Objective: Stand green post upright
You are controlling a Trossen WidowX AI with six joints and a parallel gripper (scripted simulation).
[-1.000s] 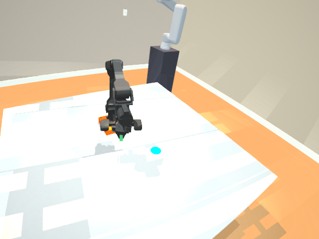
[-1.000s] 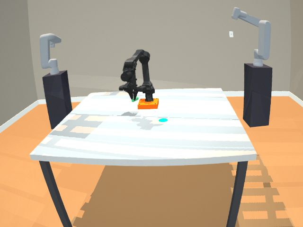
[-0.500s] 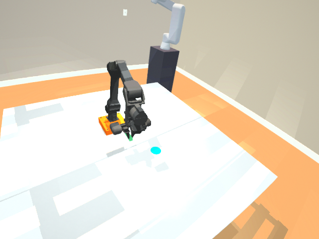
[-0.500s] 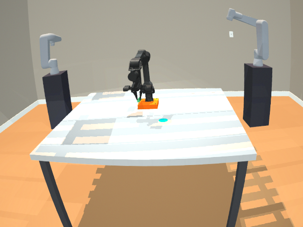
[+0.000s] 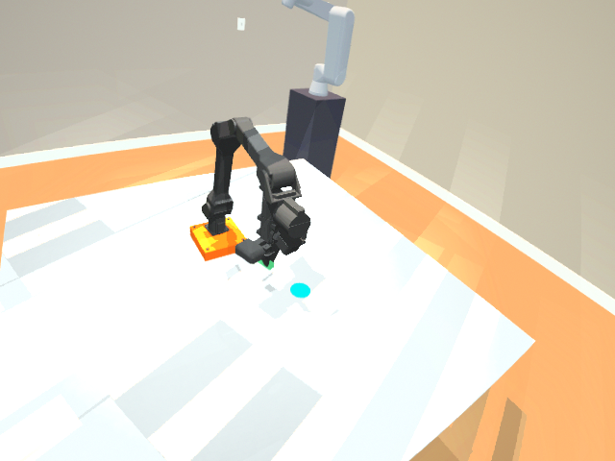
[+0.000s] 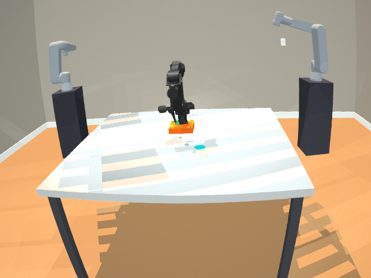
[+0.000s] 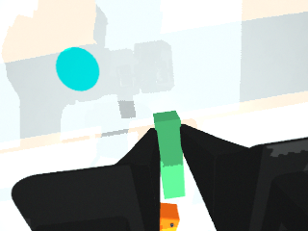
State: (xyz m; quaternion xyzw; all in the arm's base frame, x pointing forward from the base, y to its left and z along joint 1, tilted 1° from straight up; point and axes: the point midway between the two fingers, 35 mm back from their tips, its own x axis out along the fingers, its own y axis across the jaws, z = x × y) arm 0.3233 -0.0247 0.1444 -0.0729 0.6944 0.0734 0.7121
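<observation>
Now: the green post 2 cm behind my gripper tip. From my gripper tip the other things lie so: cyan circle: 14 cm below, 11 cm to the left, 2 cm ahead.
</observation>
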